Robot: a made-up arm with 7 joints. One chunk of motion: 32 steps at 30 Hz.
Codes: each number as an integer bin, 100 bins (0 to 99) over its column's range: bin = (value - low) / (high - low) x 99, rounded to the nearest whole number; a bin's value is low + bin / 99 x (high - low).
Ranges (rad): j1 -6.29..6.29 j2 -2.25..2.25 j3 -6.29..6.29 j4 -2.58..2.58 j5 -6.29..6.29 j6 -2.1..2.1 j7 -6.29..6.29
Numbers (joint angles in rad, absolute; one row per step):
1: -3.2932 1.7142 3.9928 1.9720 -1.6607 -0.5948 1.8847
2: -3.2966 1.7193 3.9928 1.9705 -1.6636 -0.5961 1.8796
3: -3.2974 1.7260 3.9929 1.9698 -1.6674 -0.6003 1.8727
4: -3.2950 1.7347 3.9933 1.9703 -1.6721 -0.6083 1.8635
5: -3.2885 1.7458 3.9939 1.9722 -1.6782 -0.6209 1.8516
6: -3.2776 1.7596 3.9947 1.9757 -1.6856 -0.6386 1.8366
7: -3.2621 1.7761 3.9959 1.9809 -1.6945 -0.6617 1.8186
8: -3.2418 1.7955 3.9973 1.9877 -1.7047 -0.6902 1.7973
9: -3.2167 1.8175 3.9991 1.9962 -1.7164 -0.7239 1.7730
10: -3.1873 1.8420 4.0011 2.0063 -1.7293 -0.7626 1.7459
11: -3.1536 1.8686 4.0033 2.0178 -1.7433 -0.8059 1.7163
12: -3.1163 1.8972 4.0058 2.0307 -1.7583 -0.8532 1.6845
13: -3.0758 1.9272 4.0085 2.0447 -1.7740 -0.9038 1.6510
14: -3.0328 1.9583 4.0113 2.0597 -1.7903 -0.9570 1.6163
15: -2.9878 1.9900 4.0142 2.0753 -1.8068 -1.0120 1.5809
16: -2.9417 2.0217 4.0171 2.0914 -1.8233 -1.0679 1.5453
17: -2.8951 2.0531 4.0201 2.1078 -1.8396 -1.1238 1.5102
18: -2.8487 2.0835 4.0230 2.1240 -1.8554 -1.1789 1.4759
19: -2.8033 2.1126 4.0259 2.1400 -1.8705 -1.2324 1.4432
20: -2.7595 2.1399 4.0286 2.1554 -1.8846 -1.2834 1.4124
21: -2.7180 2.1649 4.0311 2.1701 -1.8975 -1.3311 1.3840
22: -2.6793 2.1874 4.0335 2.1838 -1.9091 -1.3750 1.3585
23: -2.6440 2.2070 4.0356 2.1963 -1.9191 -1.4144 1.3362
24: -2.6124 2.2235 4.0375 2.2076 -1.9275 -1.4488 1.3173
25: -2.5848 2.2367 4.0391 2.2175 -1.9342 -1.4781 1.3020
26: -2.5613 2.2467 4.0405 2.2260 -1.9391 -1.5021 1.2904
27: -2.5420 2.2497 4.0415 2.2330 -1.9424 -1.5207 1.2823
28: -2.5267 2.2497 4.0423 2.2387 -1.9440 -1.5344 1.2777
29: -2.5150 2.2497 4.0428 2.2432 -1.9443 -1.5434 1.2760
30: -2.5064 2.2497 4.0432 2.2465 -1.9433 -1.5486 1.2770
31: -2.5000 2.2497 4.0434 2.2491 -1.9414 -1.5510 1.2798
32: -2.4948 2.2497 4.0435 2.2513 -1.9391 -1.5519 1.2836
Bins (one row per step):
1: 24 87 81 87 36 35 64
2: 24 87 81 87 36 35 64
3: 24 87 81 87 36 35 64
4: 24 88 81 87 36 35 64
5: 24 88 81 87 36 35 64
6: 24 88 81 87 36 34 64
7: 24 89 81 88 36 34 64
8: 24 89 81 88 36 33 64
9: 24 89 81 88 36 32 63
10: 24 90 81 88 36 32 63
11: 25 91 81 88 36 31 63
12: 25 91 81 88 36 29 63
13: 25 92 81 89 36 28 62
14: 26 93 81 89 35 27 62
15: 26 93 81 89 35 26 62
16: 26 94 81 90 35 24 62
17: 27 95 81 90 35 23 61
18: 27 95 81 90 35 22 61
19: 27 96 81 91 35 20 61
20: 28 97 81 91 35 19 61
21: 28 97 81 91 35 18 60
22: 28 98 81 91 34 17 60
23: 29 98 81 92 34 16 60
24: 29 98 81 92 34 15 60
25: 29 99 81 92 34 15 60
26: 29 99 81 92 34 14 60
27: 29 99 81 92 34 14 60
28: 30 99 81 92 34 13 60
29: 30 99 81 93 34 13 60
30: 30 99 81 93 34 13 60
31: 30 99 81 93 34 13 60
32: 30 99 81 93 34 13 60

